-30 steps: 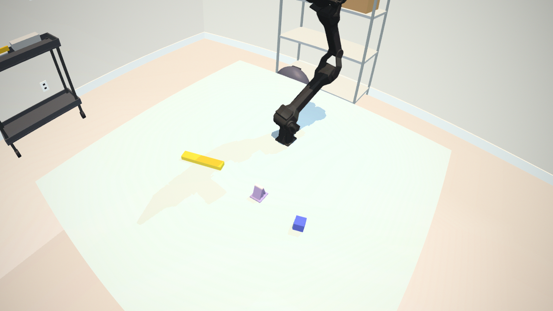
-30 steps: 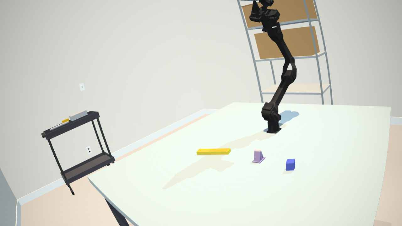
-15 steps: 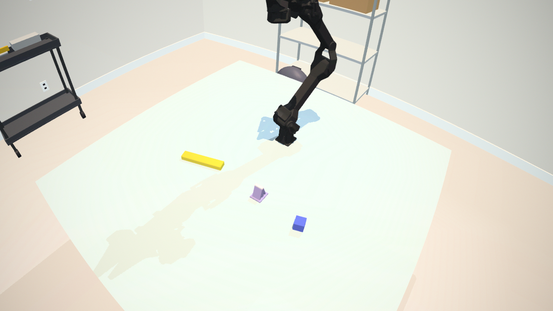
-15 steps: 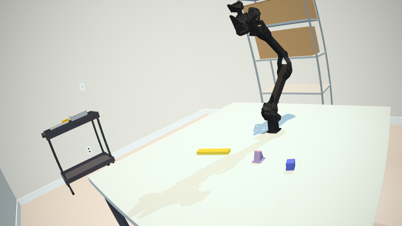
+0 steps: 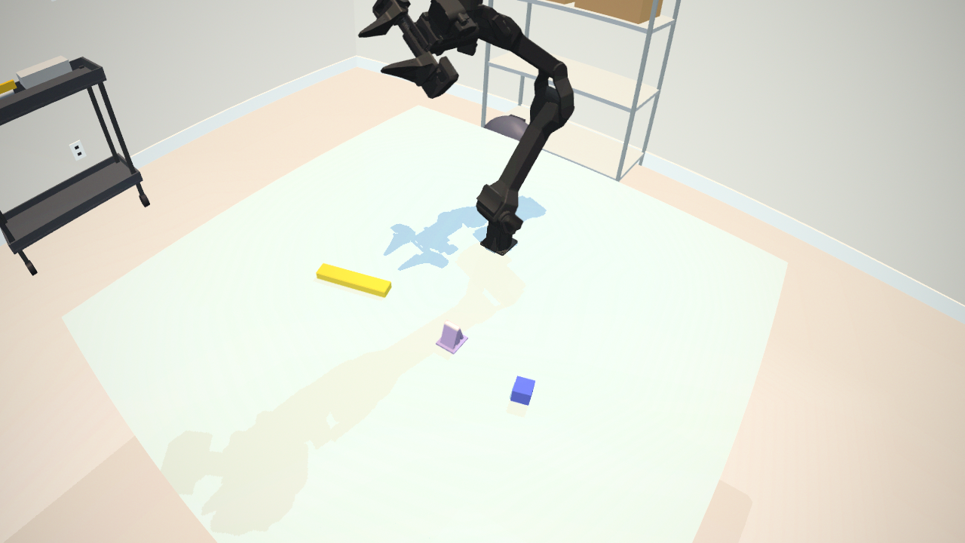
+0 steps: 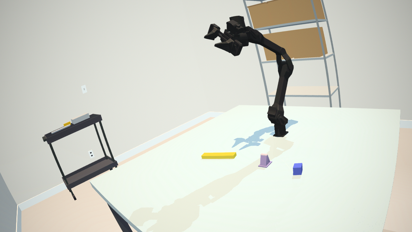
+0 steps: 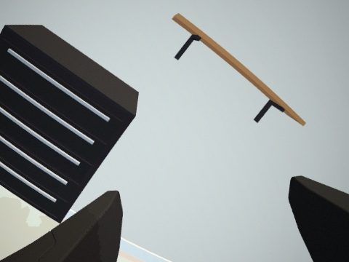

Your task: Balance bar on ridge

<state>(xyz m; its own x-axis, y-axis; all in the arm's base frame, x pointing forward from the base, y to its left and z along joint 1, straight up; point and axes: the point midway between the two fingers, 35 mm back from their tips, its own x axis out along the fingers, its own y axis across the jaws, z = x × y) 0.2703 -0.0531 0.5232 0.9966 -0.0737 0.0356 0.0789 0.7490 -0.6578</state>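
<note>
Now: the yellow bar 52 cm below my gripper tip and 11 cm to the right of it. Also, from my gripper tip: blue cube: 51 cm below, 32 cm to the left, 1 cm ahead.
</note>
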